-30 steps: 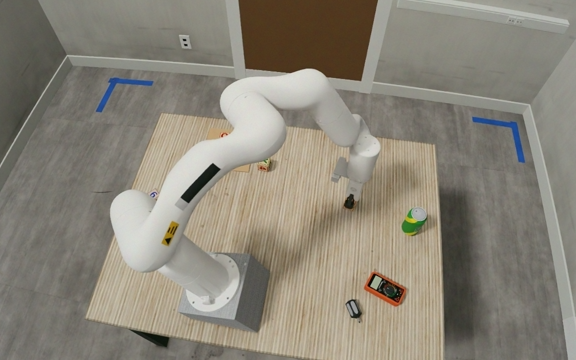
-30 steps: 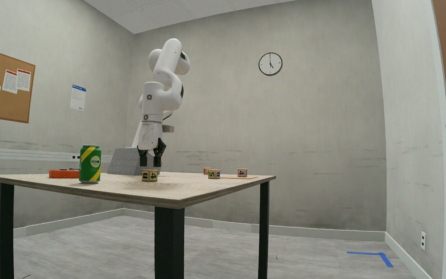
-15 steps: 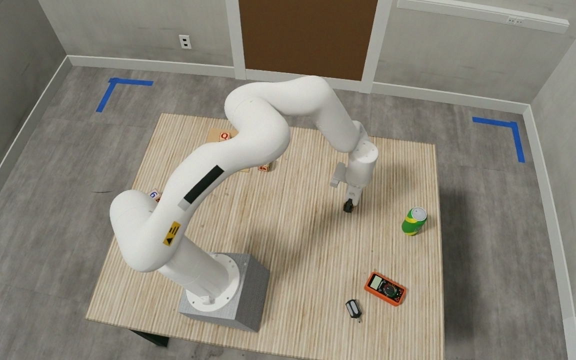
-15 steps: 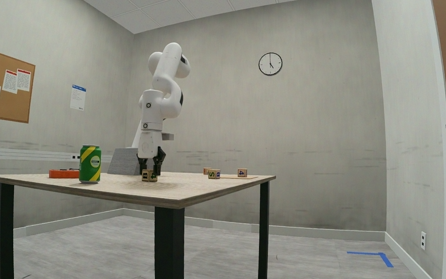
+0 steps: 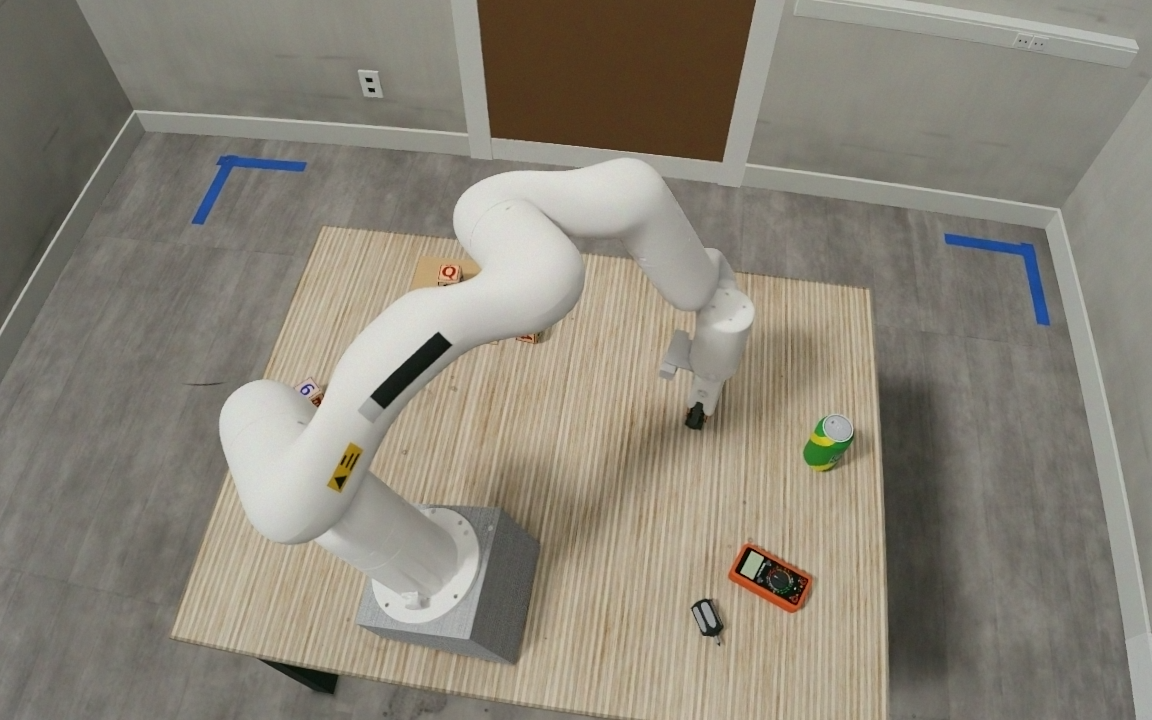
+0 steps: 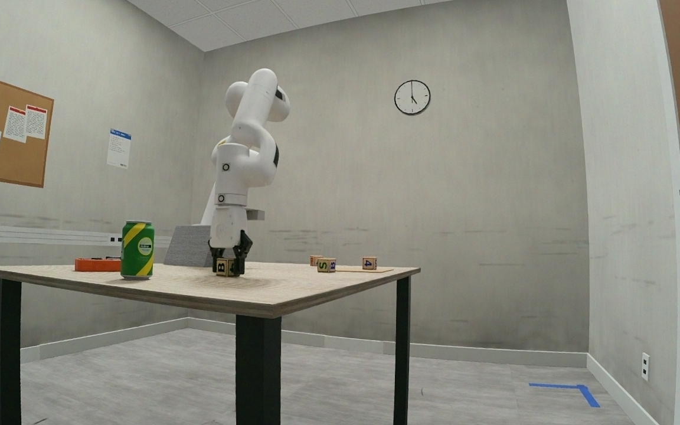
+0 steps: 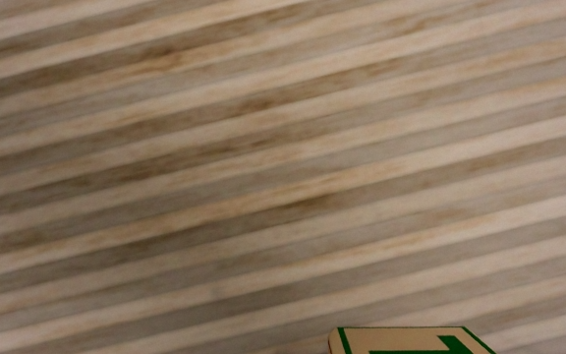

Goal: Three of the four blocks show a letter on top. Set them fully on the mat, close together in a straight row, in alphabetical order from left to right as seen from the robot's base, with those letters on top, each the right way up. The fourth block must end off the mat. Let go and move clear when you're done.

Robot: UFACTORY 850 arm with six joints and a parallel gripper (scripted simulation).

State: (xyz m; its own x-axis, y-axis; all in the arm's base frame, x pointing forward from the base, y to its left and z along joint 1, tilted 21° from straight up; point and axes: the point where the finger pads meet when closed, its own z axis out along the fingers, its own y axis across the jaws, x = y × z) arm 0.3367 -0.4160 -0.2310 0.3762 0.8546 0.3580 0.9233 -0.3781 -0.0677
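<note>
Now: the G block right at my hand. From my hand the other things lie so: soda can: 10 cm behind, 22 cm to the right, 4 cm above; X block: 18 cm ahead, 32 cm to the left; orange multimeter: 33 cm behind, 9 cm to the right.
</note>
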